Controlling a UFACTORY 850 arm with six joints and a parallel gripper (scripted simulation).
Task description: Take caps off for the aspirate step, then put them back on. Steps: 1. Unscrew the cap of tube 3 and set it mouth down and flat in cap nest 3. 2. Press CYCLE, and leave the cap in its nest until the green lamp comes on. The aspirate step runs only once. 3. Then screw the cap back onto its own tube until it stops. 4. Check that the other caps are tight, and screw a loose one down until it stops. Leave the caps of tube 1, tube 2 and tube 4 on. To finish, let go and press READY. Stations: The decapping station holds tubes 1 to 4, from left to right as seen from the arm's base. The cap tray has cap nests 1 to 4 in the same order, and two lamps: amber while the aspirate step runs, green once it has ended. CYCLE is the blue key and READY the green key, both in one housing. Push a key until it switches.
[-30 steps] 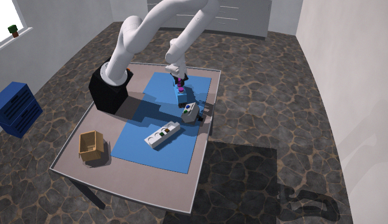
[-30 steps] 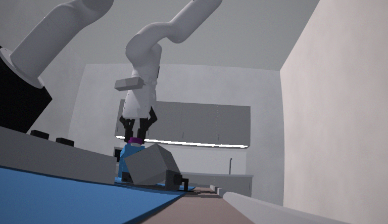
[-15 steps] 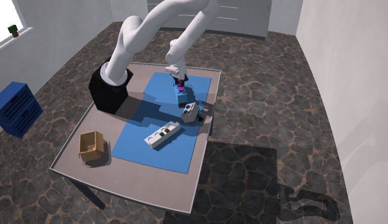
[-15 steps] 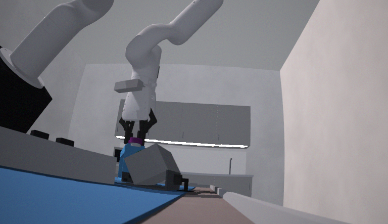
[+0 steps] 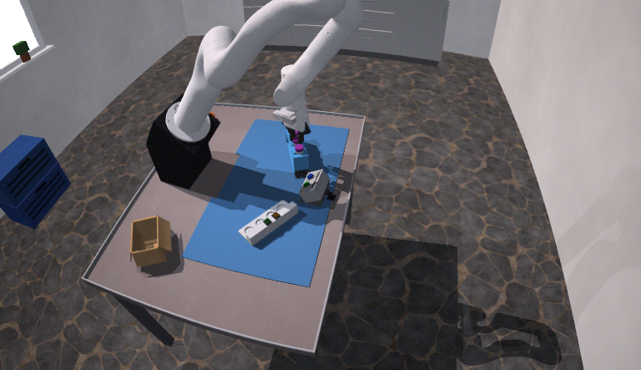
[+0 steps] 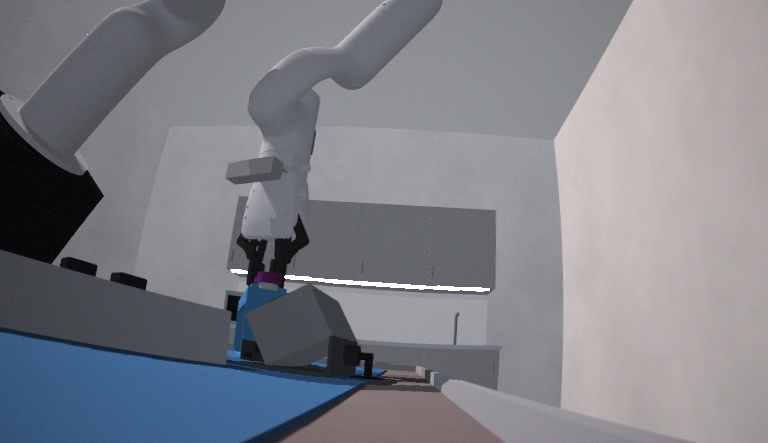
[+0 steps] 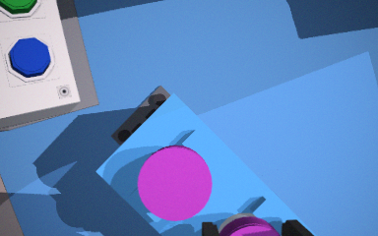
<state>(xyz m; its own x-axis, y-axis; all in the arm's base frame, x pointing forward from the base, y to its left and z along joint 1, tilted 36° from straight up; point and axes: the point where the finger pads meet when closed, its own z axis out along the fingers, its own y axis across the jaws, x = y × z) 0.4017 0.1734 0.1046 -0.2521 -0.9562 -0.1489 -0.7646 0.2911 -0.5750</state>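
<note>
Right now the magenta cap is 10 mm below my hand. Round my hand: grey key housing 110 mm ahead, 170 mm to the right, 70 mm below; blue key 90 mm ahead, 140 mm to the right, 60 mm below; green key 90 mm ahead, 190 mm to the right, 60 mm below.
</note>
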